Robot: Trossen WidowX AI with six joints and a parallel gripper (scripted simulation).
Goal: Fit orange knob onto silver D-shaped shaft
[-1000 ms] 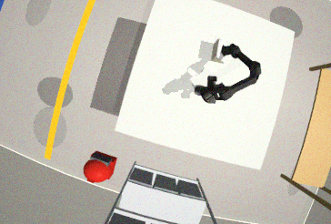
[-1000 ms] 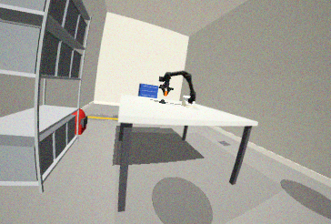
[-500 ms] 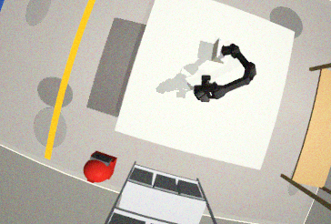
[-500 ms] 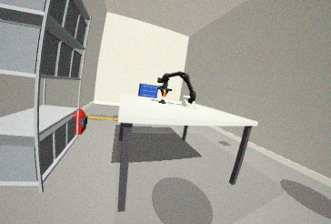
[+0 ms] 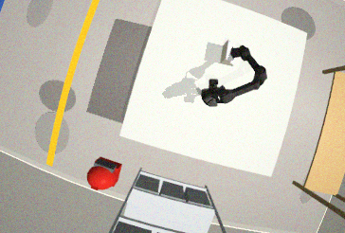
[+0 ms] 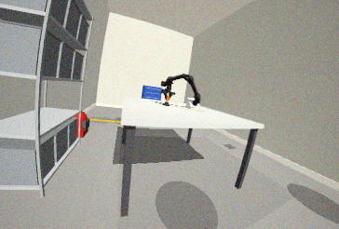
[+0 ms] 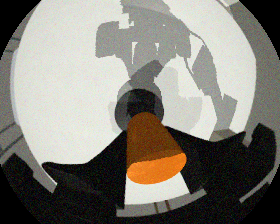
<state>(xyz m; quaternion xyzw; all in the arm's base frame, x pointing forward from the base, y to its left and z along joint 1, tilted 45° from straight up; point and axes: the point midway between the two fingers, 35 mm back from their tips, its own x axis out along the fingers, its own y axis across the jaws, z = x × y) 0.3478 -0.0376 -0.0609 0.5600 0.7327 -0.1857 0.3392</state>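
My gripper tip is now 40 mm below the orange knob. From my gripper tip the other things lie so: dark round pedestal: 40 mm below.
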